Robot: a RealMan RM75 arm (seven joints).
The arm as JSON. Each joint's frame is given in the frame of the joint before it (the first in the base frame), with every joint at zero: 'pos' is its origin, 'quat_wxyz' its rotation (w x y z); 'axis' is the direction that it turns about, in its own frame. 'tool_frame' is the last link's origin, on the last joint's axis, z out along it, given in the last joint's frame.
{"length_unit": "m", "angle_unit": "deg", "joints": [
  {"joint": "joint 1", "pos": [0.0, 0.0, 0.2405], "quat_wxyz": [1.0, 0.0, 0.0, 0.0], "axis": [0.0, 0.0, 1.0]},
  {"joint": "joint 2", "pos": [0.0, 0.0, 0.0], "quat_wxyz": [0.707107, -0.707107, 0.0, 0.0], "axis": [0.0, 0.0, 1.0]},
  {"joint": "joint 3", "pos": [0.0, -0.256, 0.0], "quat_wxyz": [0.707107, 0.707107, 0.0, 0.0], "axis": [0.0, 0.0, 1.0]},
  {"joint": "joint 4", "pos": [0.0, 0.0, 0.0], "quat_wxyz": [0.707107, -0.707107, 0.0, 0.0], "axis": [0.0, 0.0, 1.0]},
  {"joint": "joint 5", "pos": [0.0, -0.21, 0.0], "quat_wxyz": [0.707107, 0.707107, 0.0, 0.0], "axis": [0.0, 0.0, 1.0]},
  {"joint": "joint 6", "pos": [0.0, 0.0, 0.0], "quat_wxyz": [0.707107, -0.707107, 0.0, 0.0], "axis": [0.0, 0.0, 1.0]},
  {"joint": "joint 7", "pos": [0.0, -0.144, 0.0], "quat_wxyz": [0.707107, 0.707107, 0.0, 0.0], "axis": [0.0, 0.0, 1.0]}
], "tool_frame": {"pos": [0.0, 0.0, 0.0], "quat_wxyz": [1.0, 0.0, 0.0, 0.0]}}
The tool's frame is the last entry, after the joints.
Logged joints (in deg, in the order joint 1, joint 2, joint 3, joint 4, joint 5, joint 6, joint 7), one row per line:
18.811 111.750 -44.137 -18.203 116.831 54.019 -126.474
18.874 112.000 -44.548 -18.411 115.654 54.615 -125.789
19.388 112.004 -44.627 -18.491 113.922 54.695 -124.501
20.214 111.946 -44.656 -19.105 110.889 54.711 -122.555
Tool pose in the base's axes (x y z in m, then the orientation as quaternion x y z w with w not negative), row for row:
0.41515 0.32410 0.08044 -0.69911 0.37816 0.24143 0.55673
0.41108 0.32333 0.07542 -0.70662 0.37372 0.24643 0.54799
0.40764 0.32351 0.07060 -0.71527 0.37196 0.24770 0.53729
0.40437 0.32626 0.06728 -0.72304 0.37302 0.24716 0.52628
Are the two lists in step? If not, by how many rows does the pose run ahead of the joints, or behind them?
The pose runs 1 row behind the joints: the pose in row i belongs to the joints in row i - 1.
